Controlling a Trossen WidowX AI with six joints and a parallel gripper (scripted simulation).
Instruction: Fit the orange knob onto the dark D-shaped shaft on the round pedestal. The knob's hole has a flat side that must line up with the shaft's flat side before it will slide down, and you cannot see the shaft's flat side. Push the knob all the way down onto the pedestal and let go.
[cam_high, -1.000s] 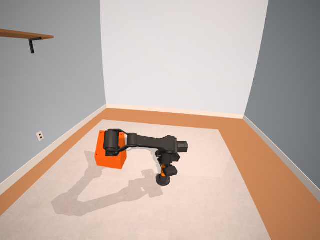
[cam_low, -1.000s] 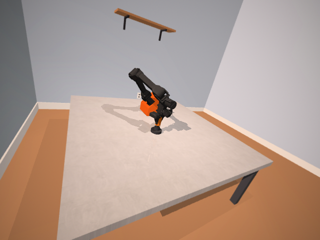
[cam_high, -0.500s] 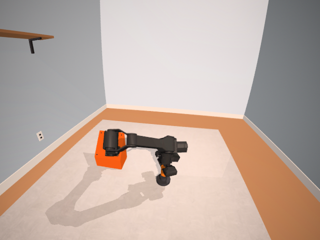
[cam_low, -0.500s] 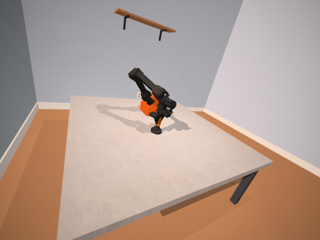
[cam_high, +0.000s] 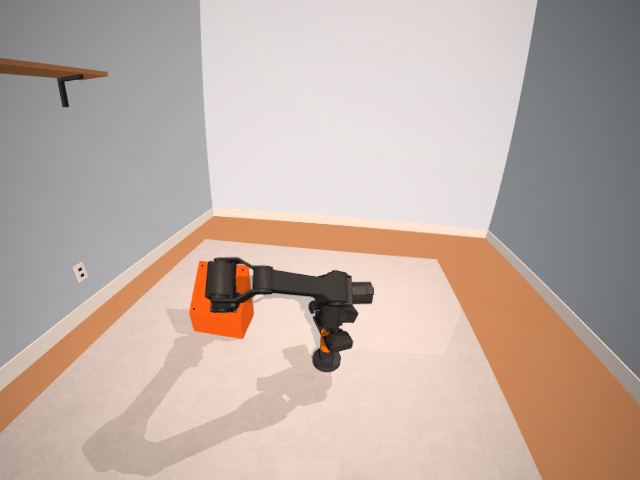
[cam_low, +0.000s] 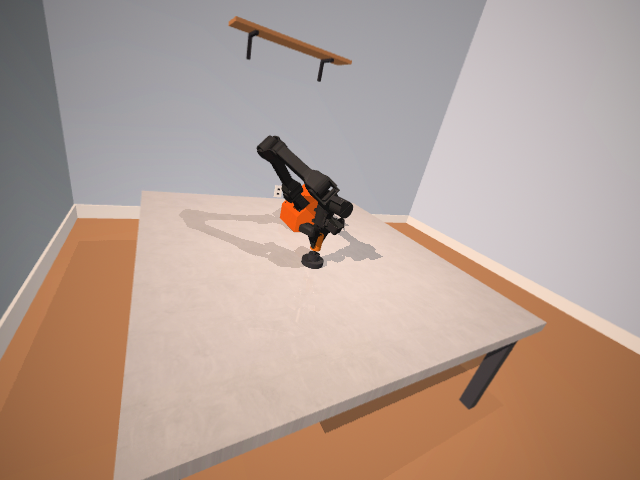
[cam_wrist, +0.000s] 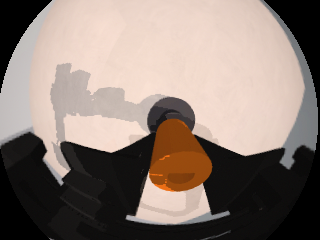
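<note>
Now: the orange knob 20 mm above my gripper tip. Also, from my gripper tip: shaft: 40 mm below.
</note>
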